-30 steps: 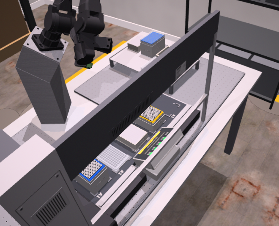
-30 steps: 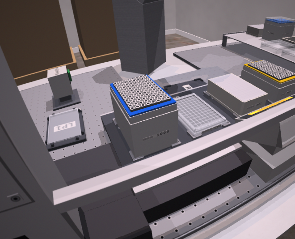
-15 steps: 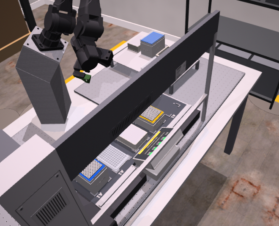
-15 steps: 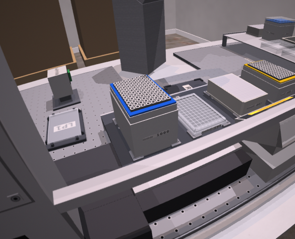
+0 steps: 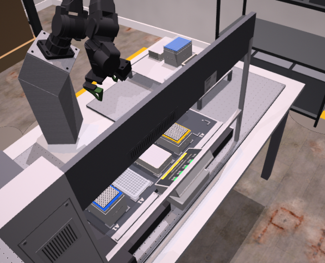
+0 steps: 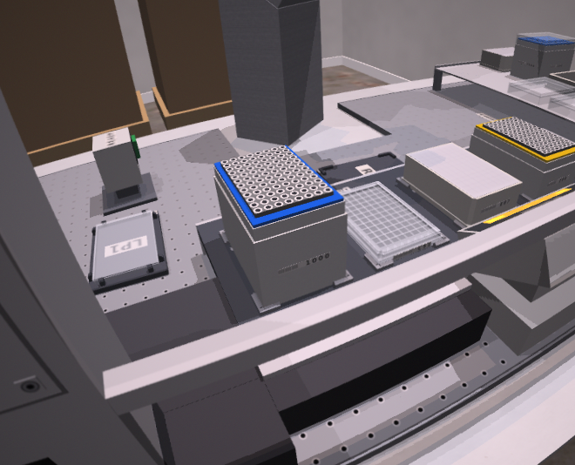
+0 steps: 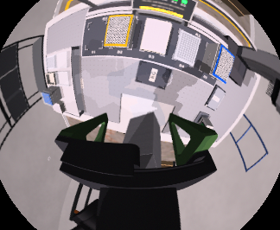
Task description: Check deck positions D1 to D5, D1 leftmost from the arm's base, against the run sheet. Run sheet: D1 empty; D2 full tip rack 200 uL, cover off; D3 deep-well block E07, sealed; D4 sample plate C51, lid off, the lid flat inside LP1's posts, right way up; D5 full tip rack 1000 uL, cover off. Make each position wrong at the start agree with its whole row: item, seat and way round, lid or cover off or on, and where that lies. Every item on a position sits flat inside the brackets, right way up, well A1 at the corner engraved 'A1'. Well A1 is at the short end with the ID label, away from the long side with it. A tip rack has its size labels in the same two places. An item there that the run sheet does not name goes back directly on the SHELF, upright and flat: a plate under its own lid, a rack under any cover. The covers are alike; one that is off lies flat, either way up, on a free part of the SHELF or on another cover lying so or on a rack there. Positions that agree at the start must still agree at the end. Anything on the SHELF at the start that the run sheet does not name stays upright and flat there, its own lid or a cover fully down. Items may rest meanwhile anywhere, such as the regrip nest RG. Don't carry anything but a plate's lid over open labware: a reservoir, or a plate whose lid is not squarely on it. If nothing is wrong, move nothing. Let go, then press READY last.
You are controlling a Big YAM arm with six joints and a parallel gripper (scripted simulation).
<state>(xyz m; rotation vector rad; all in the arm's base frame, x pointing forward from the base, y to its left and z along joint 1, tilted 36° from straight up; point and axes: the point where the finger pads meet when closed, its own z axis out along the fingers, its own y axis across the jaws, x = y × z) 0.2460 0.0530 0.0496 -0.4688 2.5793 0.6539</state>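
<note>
Right now my hand is 23 cm short of the blue tip rack, 20 cm above it and 19 cm to the left of it. Also, from my hand: sample plate (26 cm below, 19 cm ahead, 8 cm to the right); then sealed deep-well block (25 cm below, 16 cm ahead, 4 cm to the left); then yellow tip rack (22 cm below, 17 cm to the left, 14 cm ahead).
</note>
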